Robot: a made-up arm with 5 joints.
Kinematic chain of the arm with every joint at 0, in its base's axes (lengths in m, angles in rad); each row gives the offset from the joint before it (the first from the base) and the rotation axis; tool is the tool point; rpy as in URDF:
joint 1: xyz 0 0 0.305 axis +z
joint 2: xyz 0 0 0 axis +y
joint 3: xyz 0.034 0 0.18 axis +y
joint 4: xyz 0.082 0 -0.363 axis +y
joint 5: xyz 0.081 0 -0.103 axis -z
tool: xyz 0 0 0 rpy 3.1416 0 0
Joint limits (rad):
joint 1: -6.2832..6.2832
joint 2: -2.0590..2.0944
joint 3: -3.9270..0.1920
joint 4: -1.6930..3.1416
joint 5: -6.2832..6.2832
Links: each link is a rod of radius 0.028 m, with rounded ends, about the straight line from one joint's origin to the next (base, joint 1, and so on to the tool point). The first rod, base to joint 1, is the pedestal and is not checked.
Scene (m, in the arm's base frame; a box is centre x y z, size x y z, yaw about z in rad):
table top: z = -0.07
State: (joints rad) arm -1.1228 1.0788 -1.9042 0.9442 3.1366
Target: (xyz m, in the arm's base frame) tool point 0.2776 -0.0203 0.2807
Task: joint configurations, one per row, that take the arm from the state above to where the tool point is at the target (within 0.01 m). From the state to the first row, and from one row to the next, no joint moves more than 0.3 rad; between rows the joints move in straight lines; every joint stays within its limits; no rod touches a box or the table.
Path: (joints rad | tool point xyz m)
1: -0.9478 0.8821 -1.7432 1.2005 3.1366 | 0.3101 -0.4316 0.0947
2: -0.7729 0.6855 -1.5822 1.4567 3.1366 | 0.3500 -0.3414 0.1300
3: -0.5979 0.4888 -1.4211 1.7130 3.1366 | 0.3636 -0.2477 0.1673
4: -0.4229 0.2921 -1.2601 1.9692 3.1366 | 0.3528 -0.1588 0.2056
5: -0.2480 0.0955 -1.0991 2.2255 3.1366 | 0.3220 -0.0815 0.2437
6: -0.0730 -0.1012 -0.9381 2.4817 3.1366 | 0.2776 -0.0203 0.2807

